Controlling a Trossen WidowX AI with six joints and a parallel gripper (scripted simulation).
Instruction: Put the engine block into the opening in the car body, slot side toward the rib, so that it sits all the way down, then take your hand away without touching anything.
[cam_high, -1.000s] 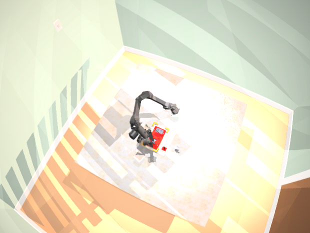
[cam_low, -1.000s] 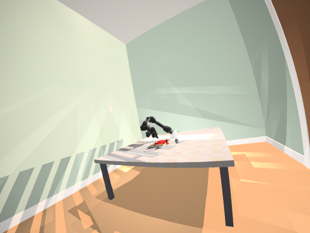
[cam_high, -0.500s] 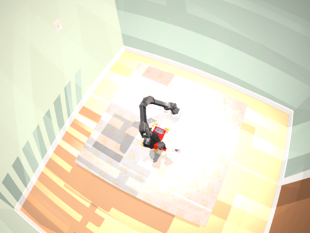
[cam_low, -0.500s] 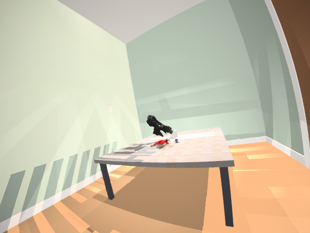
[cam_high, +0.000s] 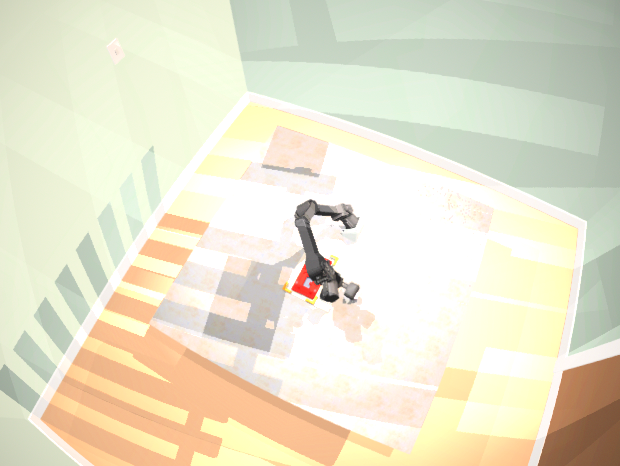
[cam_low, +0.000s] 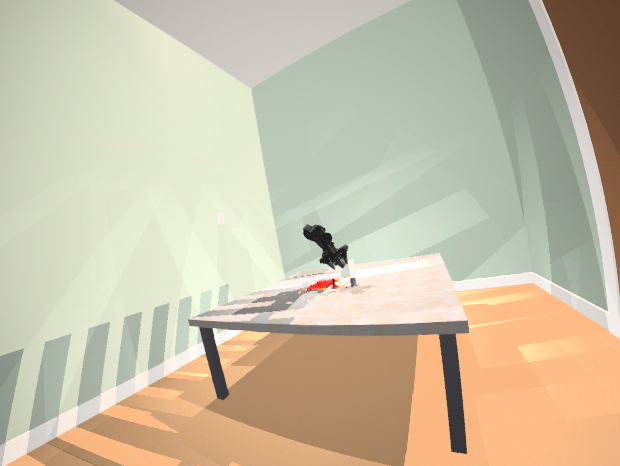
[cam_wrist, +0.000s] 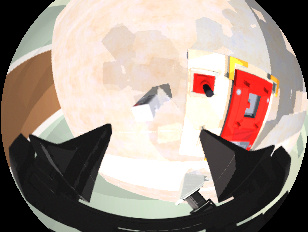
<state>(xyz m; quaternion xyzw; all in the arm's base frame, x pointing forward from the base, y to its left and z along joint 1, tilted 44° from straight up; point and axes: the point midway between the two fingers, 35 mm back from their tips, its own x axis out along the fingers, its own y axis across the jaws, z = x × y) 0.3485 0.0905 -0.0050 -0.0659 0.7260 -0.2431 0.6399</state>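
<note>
Right now the engine block is 90 mm below my gripper tip, 40 mm to the left of it and 20 mm behind it.
</note>
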